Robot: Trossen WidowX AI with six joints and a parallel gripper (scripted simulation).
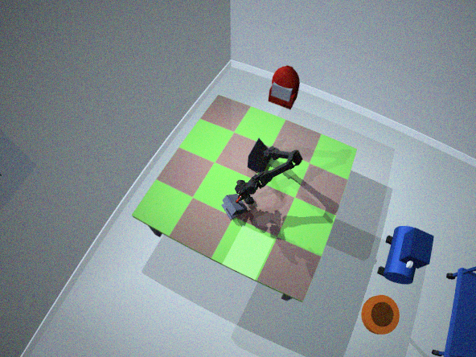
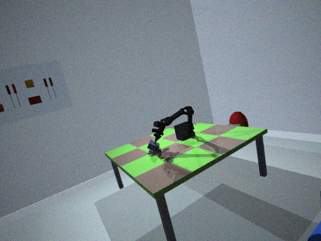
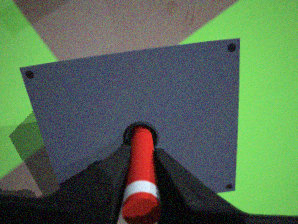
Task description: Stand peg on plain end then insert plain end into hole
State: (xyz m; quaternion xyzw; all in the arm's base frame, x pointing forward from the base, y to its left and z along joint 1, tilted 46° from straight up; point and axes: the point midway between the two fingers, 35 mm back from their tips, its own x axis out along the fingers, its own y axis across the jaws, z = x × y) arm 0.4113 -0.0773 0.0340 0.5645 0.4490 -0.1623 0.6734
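The grey sloped panel is 2 cm ahead of my gripper tip, 2 cm to the right of it and 4 cm below it. Round my gripper tip: red peg (1 cm behind, 1 cm to the left, 1 cm above).
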